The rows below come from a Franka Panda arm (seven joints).
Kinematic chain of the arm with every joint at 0, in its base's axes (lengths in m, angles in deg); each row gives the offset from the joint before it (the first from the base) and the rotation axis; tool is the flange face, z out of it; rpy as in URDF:
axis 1: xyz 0 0 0.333 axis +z
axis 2: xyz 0 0 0 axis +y
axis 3: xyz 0 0 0.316 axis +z
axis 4: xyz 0.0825 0 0 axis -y
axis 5: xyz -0.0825 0 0.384 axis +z
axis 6: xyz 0 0 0 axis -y
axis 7: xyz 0.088 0 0 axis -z
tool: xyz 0 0 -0.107 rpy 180 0 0
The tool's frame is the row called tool.
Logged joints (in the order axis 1, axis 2, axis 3, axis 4, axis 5, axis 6, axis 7), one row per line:
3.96, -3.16, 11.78, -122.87, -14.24, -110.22, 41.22
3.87, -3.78, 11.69, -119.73, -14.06, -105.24, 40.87
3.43, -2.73, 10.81, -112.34, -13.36, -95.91, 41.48
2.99, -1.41, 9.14, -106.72, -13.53, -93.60, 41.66
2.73, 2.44, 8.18, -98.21, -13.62, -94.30, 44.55
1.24, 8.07, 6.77, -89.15, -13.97, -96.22, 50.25
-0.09, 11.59, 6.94, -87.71, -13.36, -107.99, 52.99
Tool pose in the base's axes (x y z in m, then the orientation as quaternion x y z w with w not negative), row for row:
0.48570, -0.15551, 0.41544, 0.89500, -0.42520, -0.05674, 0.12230
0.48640, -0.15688, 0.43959, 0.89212, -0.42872, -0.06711, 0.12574
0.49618, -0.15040, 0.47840, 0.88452, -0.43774, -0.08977, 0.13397
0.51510, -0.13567, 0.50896, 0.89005, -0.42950, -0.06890, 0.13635
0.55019, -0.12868, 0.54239, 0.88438, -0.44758, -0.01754, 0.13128
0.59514, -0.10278, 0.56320, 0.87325, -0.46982, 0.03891, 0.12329
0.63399, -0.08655, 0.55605, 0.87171, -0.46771, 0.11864, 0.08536
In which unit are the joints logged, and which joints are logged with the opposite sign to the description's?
The joints are logged in degrees. Opposite sign: axis 1, axis 3, axis 6.
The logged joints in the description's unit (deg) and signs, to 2 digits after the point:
-3.96, -3.16, -11.78, -122.87, -14.24, 110.22, 41.22
-3.87, -3.78, -11.69, -119.73, -14.06, 105.24, 40.87
-3.43, -2.73, -10.81, -112.34, -13.36, 95.91, 41.48
-2.99, -1.41, -9.14, -106.72, -13.53, 93.60, 41.66
-2.73, 2.44, -8.18, -98.21, -13.62, 94.30, 44.55
-1.24, 8.07, -6.77, -89.15, -13.97, 96.22, 50.25
0.09, 11.59, -6.94, -87.71, -13.36, 107.99, 52.99

